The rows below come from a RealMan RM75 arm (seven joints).
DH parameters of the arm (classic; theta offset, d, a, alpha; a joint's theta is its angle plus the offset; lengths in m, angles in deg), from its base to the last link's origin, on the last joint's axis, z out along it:
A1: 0 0.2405 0 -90
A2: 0 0 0 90
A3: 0 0.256 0 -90
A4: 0 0 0 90
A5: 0 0.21 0 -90
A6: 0 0 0 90
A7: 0 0.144 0 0
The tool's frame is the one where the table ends.
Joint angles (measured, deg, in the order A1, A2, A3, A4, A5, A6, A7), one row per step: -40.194, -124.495, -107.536, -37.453, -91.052, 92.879, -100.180; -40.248, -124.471, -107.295, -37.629, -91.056, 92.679, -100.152; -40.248, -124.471, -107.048, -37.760, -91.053, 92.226, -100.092; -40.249, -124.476, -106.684, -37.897, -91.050, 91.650, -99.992; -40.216, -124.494, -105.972, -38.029, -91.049, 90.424, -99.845; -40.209, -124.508, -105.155, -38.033, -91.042, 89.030, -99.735; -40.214, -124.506, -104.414, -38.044, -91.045, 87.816, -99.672; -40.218, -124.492, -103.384, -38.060, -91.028, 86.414, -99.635; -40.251, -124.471, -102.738, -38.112, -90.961, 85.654, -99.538; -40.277, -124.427, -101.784, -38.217, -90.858, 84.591, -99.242; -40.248, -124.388, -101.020, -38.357, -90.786, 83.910, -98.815; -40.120, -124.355, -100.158, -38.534, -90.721, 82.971, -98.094
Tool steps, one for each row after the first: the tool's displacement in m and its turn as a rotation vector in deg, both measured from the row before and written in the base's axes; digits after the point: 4 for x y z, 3 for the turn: 0.0006, 0.0003, -0.0003, 0.140, 0.186, -0.238; 0.0002, 0.0006, -0.0007, 0.305, 0.262, -0.039; 0.0002, 0.0006, -0.0011, 0.352, 0.354, -0.076; -0.0002, 0.0012, -0.0025, 0.652, 0.736, 0.080; -0.0006, 0.0012, -0.0031, 0.625, 0.877, 0.202; -0.0005, 0.0011, -0.0026, 0.528, 0.784, 0.160; -0.0007, 0.0008, -0.0034, 0.495, 1.027, 0.093; -0.0003, 0.0003, -0.0020, 0.286, 0.649, -0.154; -0.0005, 0.0004, -0.0027, 0.490, 0.926, -0.397; -0.0004, -0.0001, -0.0019, 0.396, 0.644, -0.562; -0.0009, 0.0000, -0.0022, 0.718, 0.722, -0.679
